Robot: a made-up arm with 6 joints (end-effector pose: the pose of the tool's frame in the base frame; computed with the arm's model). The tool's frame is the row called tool. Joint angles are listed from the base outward.
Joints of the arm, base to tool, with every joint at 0 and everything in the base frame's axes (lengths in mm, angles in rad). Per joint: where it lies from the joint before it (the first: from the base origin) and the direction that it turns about. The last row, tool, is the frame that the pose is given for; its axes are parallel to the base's.
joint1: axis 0 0 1 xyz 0 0 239
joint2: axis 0 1 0 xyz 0 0 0
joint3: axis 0 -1 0 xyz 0 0 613
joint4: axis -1 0 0 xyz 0 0 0
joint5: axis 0 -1 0 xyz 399 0 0
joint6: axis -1 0 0 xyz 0 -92 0
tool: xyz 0 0 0
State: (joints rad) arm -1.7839 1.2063 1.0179 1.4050 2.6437 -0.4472
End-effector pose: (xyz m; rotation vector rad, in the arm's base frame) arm -0.2225 -0.9562 0.4719 -0.9953 -0.6914 0.6027
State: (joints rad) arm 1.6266 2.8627 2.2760 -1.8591 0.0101 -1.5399
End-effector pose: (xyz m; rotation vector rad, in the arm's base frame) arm -0.0513 0.4500 -0.6447 1.9883 1.9249 -0.8325
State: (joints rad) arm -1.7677 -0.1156 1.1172 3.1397 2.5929 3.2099
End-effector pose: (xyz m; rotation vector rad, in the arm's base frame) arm 0.0782 -0.0782 1.2244 1.1289 1.0096 -1.4125
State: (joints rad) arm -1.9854 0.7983 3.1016 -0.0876 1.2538 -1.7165
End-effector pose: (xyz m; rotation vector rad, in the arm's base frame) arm -0.1557 -0.1262 0.9689 -1.4083 -0.5469 1.3035
